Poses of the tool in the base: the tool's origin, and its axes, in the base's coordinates. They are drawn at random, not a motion.
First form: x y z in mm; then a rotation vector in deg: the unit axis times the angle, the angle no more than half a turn.
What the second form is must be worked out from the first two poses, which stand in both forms.
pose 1, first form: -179 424 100 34.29 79.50 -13.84
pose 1, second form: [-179 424 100], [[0.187 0.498 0.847], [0.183 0.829 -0.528], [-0.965 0.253 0.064]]
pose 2, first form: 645 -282 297 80.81 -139.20 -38.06
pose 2, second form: [645 -282 297], [[-0.498 -0.751 -0.433], [-0.867 0.426 0.258], [-0.009 0.504 -0.863]]
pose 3, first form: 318 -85 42 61.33 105.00 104.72
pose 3, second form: [318 -85 42], [[-0.659 0.268 0.703], [0.704 -0.111 0.702], [0.266 0.957 -0.115]]
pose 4, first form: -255 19 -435 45.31 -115.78 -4.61
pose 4, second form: [-255 19 -435], [[-0.358 -0.500 -0.789], [-0.561 0.790 -0.246], [0.747 0.354 -0.563]]
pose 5, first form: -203 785 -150 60.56 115.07 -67.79
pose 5, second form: [-203 785 -150], [[-0.522 0.849 0.081], [0.341 0.295 -0.893], [-0.782 -0.439 -0.443]]
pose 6, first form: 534 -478 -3 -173.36 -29.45 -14.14
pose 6, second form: [534 -478 -3], [[0.931 0.333 0.147], [0.323 -0.942 0.088], [0.168 -0.035 -0.985]]
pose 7, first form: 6 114 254 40.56 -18.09 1.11
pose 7, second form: [6 114 254], [[0.952 -0.124 -0.279], [-0.089 0.762 -0.642], [0.292 0.636 0.714]]
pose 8, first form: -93 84 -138 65.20 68.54 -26.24
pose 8, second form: [-93 84 -138], [[0.362 0.794 0.488], [0.265 0.415 -0.871], [-0.894 0.444 -0.061]]
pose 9, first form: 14 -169 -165 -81.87 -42.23 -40.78
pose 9, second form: [14 -169 -165], [[0.597 0.802 -0.022], [0.006 0.022 1.000], [0.802 -0.597 0.008]]
